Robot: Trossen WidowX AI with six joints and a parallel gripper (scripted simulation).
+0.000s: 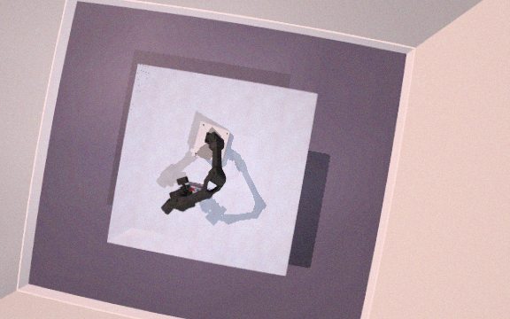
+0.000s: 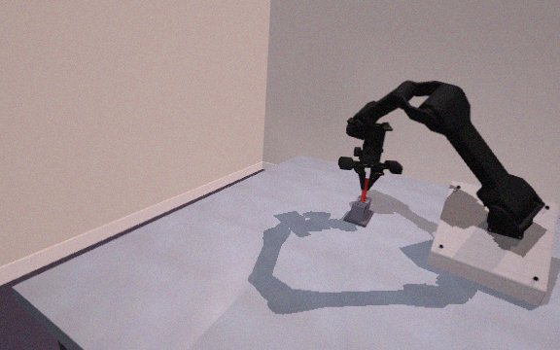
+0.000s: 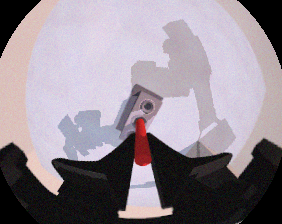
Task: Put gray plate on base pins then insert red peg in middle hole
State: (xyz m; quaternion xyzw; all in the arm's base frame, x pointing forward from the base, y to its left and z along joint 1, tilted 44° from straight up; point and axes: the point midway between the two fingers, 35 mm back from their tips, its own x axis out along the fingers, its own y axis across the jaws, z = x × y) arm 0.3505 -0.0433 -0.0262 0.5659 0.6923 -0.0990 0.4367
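The red peg lies right at my gripper tip. Also, from my gripper tip: gray plate 50 mm below.
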